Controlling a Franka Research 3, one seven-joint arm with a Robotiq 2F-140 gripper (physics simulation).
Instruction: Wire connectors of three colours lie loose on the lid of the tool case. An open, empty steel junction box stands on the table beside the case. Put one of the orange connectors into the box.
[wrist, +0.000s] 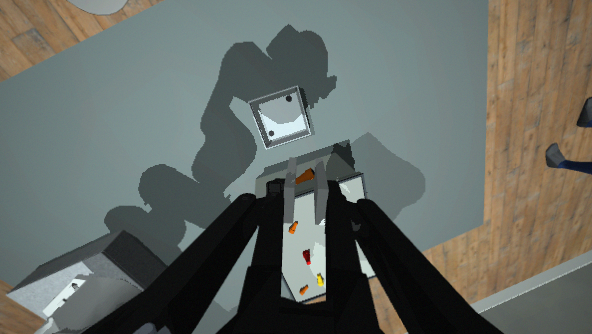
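My gripper (305, 171) is shut on an orange connector (305, 176), held between the fingertips above the near-box end of the tool case. The open steel junction box (305, 115) stands on the table beyond the fingertips, higher in the view, with two dark round spots inside. The pale lid of the tool case (299, 255) shows between and beside the fingers. On it lie an orange connector (293, 227), a red connector (306, 257), a yellow connector (320, 279) and another orange connector (303, 290). The gripper's dark linkage hides much of the lid.
A grey box-shaped object (90, 260) stands on the table (425, 100) at the lower left. A round pale object (98, 4) shows at the top left edge. Wooden floor (530, 165) lies beyond the table, with dark and blue objects at the right edge.
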